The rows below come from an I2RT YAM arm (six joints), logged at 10 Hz.
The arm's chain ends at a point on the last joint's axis. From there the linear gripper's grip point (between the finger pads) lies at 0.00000 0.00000 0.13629 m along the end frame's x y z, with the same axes.
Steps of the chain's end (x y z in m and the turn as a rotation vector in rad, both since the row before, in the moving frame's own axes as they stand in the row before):
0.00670, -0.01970, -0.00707, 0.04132, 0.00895, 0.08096
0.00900, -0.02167, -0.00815, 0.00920, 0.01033, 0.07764
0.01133, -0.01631, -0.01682, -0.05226, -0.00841, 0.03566
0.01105, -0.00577, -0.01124, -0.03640, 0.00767, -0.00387
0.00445, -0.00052, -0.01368, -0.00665, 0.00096, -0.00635
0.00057, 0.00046, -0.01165, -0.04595, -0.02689, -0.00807
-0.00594, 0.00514, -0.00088, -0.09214, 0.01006, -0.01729
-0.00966, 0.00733, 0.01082, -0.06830, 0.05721, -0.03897
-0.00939, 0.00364, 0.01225, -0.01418, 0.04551, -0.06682
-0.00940, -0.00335, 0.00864, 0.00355, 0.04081, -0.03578
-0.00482, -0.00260, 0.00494, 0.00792, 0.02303, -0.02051
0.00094, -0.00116, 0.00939, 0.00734, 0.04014, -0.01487
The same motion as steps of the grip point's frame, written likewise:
0.00815, -0.02527, -0.00719, 0.04132, 0.00895, 0.08096
0.01046, -0.02287, -0.00816, 0.00920, 0.01033, 0.07764
0.01006, -0.00921, -0.01701, -0.05226, -0.00841, 0.03566
0.01210, -0.00081, -0.01133, -0.03640, 0.00767, -0.00387
0.00458, 0.00039, -0.01368, -0.00665, 0.00096, -0.00635
-0.00307, 0.00673, -0.01184, -0.04595, -0.02689, -0.00807
-0.00446, 0.01767, -0.00146, -0.09214, 0.01006, -0.01729
-0.00169, 0.01647, 0.01028, -0.06830, 0.05721, -0.03897
-0.00313, 0.00536, 0.01210, -0.01418, 0.04551, -0.06682
-0.00385, -0.00393, 0.00853, 0.00355, 0.04081, -0.03578
-0.00169, -0.00371, 0.00490, 0.00792, 0.02303, -0.02051
0.00640, -0.00220, 0.00928, 0.00734, 0.04014, -0.01487

